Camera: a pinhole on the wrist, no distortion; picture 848 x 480 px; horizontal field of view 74.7 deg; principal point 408.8 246.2 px. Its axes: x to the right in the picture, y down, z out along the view. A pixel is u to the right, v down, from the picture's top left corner.
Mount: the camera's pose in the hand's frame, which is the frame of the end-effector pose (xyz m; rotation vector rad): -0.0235 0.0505 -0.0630 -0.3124 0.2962 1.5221
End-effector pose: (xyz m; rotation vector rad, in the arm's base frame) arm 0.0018 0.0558 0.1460 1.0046 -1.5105 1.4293
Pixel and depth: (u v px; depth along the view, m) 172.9 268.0 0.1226
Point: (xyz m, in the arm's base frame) -0.0354 -0.0116 0.0979
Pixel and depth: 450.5 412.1 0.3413
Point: -0.1537 -0.1743 -0.0532
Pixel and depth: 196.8 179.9 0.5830
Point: -0.0901 -0.5033 0.1393
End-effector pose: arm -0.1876 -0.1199 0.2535 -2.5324 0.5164 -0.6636
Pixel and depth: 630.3 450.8 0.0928
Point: -0.2578 -0.1897 0.1634
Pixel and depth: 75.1 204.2 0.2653
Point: -0.0660 -0.0353 0.0604
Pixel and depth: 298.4 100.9 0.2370
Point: -0.0872 -0.1548 0.0811
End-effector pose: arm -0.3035 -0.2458 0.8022 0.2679 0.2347 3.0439
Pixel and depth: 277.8 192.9 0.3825
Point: -0.2607 -0.3075 1.1382
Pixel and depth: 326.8 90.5 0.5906
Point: -0.3565 -0.3455 1.3602
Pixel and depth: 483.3 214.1 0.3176
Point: -0.2728 -0.4220 1.0437
